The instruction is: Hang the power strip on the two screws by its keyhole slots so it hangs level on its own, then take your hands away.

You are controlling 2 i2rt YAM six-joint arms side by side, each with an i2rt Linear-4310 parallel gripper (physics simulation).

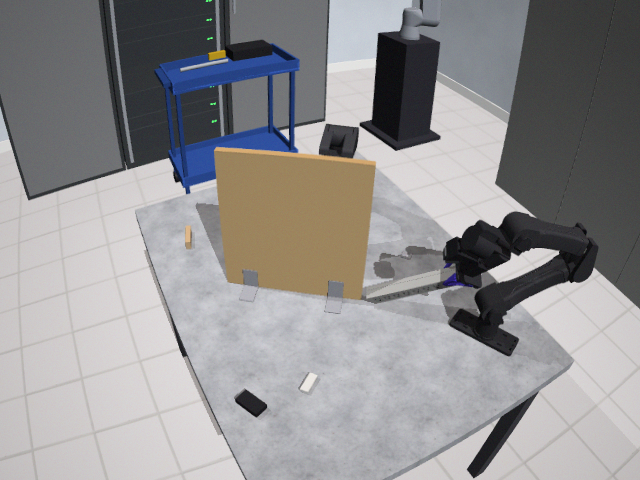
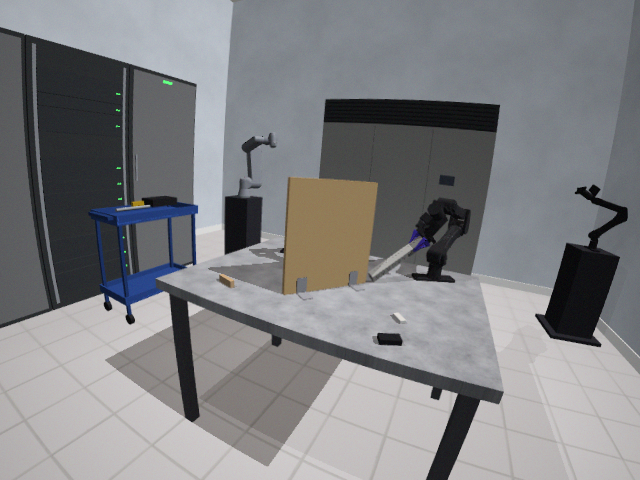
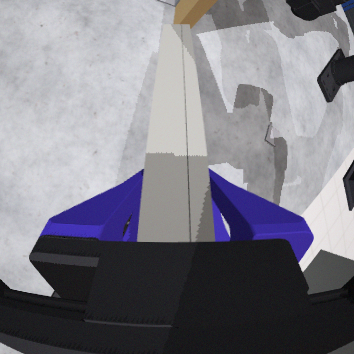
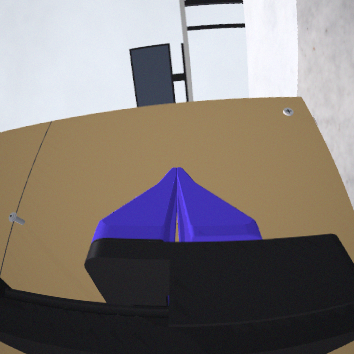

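Where they show: left gripper, fingertip midpoint: (image 1: 443, 278) (image 2: 410, 248) (image 3: 175, 176); right gripper, fingertip midpoint: (image 4: 176, 175); left arm's base at its link origin: (image 1: 484, 333) (image 2: 433, 278); right arm's base at its link origin: (image 3: 333, 73).
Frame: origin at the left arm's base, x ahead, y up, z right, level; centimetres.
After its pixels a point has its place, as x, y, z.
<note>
A long pale grey power strip (image 1: 408, 286) @(7.9, 10.7, 22.2) (image 2: 391, 262) @(8.6, 9.3, 23.9) (image 3: 175, 110) @(5.8, 14.1, 18.3) is held by one end in my left gripper (image 1: 454, 276) @(3.6, 14.7, 14.8) (image 2: 418, 241) @(3.6, 14.7, 14.8) (image 3: 175, 176) @(3.6, 14.7, 14.8), which is shut on it. The strip slants down, its far end low beside the edge of the tan upright board (image 1: 294, 222) @(19.1, 23.6, 49.9) (image 2: 330, 232) @(19.9, 22.7, 51.5) (image 4: 225, 145) @(24.1, 8.4, 62.6). Whether that end touches the board or table is unclear. My right gripper (image 4: 176, 175) @(20.9, 12.0, 60.5) is shut and empty in front of the board's screw face. One screw (image 4: 288, 111) @(25.6, 2.2, 65.6) is near a board corner; the other screw (image 4: 16, 218) @(20.6, 24.3, 58.1) sticks out at the left. The keyhole slots do not show.
Two metal brackets (image 1: 249, 285) @(25.6, 0.4, 60.8) (image 1: 334, 297) @(14.2, 0.3, 40.1) hold the board's foot on the grey table (image 1: 372, 413) @(38.6, 0.0, 10.7) (image 2: 439, 356) @(61.0, 0.0, 20.7). A black block (image 1: 251, 402) @(54.4, 1.6, 33.2) (image 2: 389, 338) @(55.3, 1.6, 33.9), a white block (image 1: 308, 382) @(41.2, 1.1, 27.3) (image 2: 398, 318) @(42.0, 0.9, 27.8) and a wooden block (image 1: 188, 237) @(24.7, 2.7, 87.9) (image 2: 226, 280) @(25.0, 2.1, 89.1) lie on the table.
</note>
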